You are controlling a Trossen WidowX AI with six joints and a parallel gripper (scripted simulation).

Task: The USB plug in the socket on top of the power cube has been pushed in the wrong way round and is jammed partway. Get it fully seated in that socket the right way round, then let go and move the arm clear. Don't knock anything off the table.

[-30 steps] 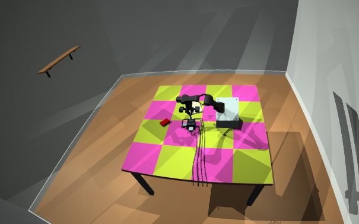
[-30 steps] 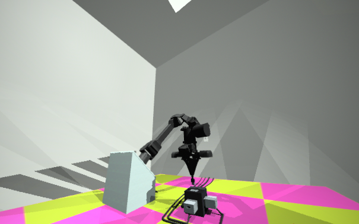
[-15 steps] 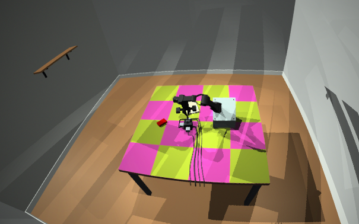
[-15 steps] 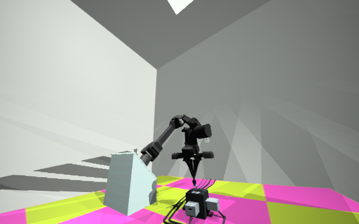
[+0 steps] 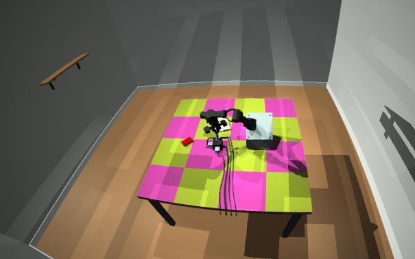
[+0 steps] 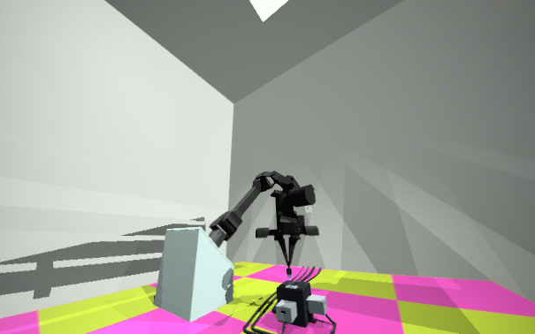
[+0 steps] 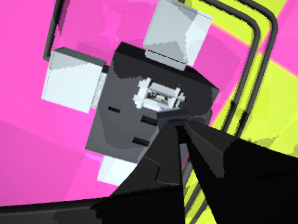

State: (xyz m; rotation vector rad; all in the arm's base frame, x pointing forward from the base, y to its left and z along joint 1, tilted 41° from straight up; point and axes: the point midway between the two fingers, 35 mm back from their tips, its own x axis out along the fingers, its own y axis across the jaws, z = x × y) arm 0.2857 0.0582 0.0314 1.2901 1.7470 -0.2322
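The USB plug is 20 mm below my gripper tip. Also, from my gripper tip: red block (290 mm ahead, 20 mm to the right, 120 mm below); silver-rimmed socket (10 mm to the left, 70 mm below).
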